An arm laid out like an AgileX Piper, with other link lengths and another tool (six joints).
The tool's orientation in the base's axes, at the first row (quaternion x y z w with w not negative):
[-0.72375 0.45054 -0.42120 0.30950]
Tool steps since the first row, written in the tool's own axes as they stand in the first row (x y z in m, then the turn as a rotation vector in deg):
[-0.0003 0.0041 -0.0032 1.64 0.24 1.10]
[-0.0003 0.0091 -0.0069 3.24 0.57 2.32]
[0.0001 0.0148 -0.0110 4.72 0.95 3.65]
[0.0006 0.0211 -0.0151 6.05 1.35 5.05]
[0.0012 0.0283 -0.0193 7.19 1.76 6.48]
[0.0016 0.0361 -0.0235 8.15 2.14 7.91]
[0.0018 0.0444 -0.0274 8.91 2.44 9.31]
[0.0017 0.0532 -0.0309 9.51 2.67 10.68]
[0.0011 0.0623 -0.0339 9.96 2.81 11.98]
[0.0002 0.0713 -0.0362 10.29 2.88 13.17]
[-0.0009 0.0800 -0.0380 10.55 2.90 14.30]
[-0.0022 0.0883 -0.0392 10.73 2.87 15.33]
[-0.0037 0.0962 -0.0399 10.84 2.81 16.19]
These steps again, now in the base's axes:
[-0.0045 -0.0016 -0.0020 1.28 -1.52 -0.16]
[-0.0098 -0.0039 -0.0045 2.61 -3.03 -0.45]
[-0.0155 -0.0068 -0.0072 4.00 -4.44 -0.88]
[-0.0215 -0.0101 -0.0104 5.41 -5.72 -1.41]
[-0.0279 -0.0138 -0.0143 6.79 -6.83 -2.02]
[-0.0346 -0.0176 -0.0187 8.14 -7.76 -2.66]
[-0.0413 -0.0214 -0.0237 9.45 -8.48 -3.29]
[-0.0479 -0.0251 -0.0294 10.72 -9.02 -3.91]
[-0.0542 -0.0284 -0.0358 11.93 -9.40 -4.46]
[-0.0600 -0.0314 -0.0425 13.04 -9.65 -4.95]
[-0.0653 -0.0340 -0.0493 14.10 -9.82 -5.40]
[-0.0699 -0.0362 -0.0560 15.07 -9.90 -5.78]
[-0.0740 -0.0381 -0.0627 15.88 -9.92 -6.08]

